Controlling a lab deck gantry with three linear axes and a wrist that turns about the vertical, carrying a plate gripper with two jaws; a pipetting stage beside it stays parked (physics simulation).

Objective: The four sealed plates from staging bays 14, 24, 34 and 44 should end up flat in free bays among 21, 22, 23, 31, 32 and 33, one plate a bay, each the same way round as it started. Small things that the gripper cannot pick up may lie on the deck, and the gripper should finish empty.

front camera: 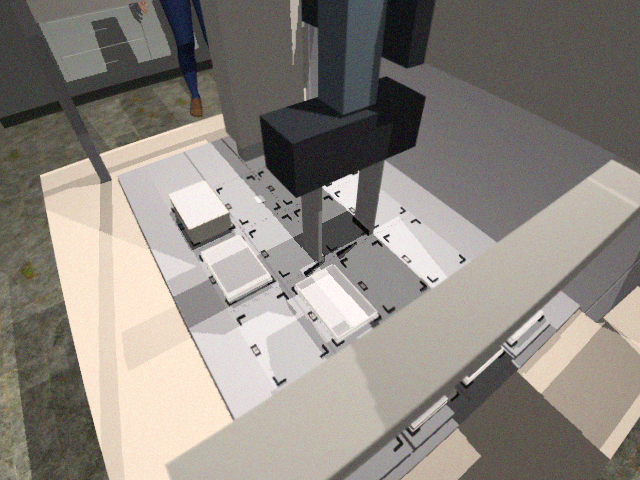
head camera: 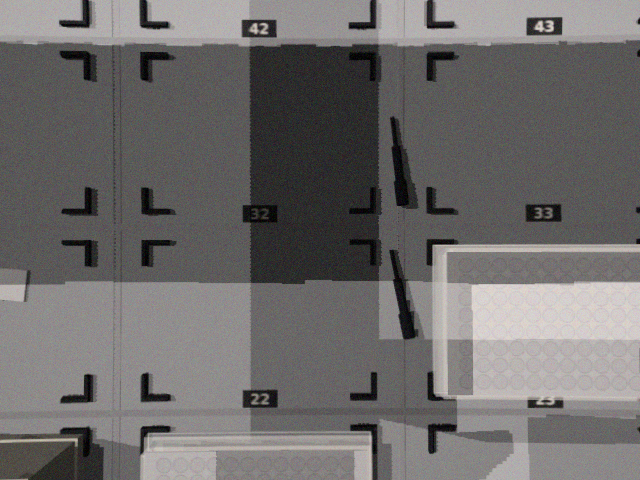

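Seen in the pictures: gripper, fingertip midpoint: (front camera: 338, 239); robot's base at its link origin: (front camera: 173, 209).
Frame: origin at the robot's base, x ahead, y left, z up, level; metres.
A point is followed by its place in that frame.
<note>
A white sealed plate (front camera: 336, 302) {x 0.400, y 0.146, z 0.014 m} (head camera: 547, 320) {x 0.386, y 0.152, z 0.014 m} lies flat in bay 23, inside its corner marks. White edges of further plates (front camera: 526, 328) {x 0.618, y 0.358, z 0.025 m} (front camera: 483, 366) {x 0.617, y 0.250, z 0.028 m} (front camera: 428, 413) {x 0.616, y 0.137, z 0.029 m} show low at the right in the front view; I cannot tell their bay numbers. My gripper (front camera: 342, 246) {x 0.392, y 0.150, z 0.160 m} is open, with its two jaws hanging wide apart over the middle of the deck and no plate between them. The gripper does not show in the head view. Bays 22 (head camera: 206, 335) {x 0.197, y 0.141, z 0.000 m} and 32 (head camera: 206, 134) {x 0.197, y 0.257, z 0.000 m} hold no plate; bay 33 (head camera: 537, 129) {x 0.389, y 0.259, z 0.000 m} shows no plate in its visible part.
Two slim dark pieces (head camera: 399, 165) {x 0.308, y 0.238, z 0.006 m} (head camera: 402, 297) {x 0.310, y 0.163, z 0.005 m} lie between columns 2 and 3. A small white piece (front camera: 258, 199) {x 0.082, y 0.168, z 0.001 m} (head camera: 12, 285) {x 0.088, y 0.170, z 0.001 m} lies at bay 21. A tall white-topped block (front camera: 199, 211) {x 0.090, y 0.037, z 0.042 m} (head camera: 38, 459) {x 0.119, y 0.084, z 0.025 m} and a low plate (front camera: 237, 268) {x 0.241, y 0.042, z 0.014 m} (head camera: 258, 465) {x 0.229, y 0.074, z 0.014 m} stand in the first row.
</note>
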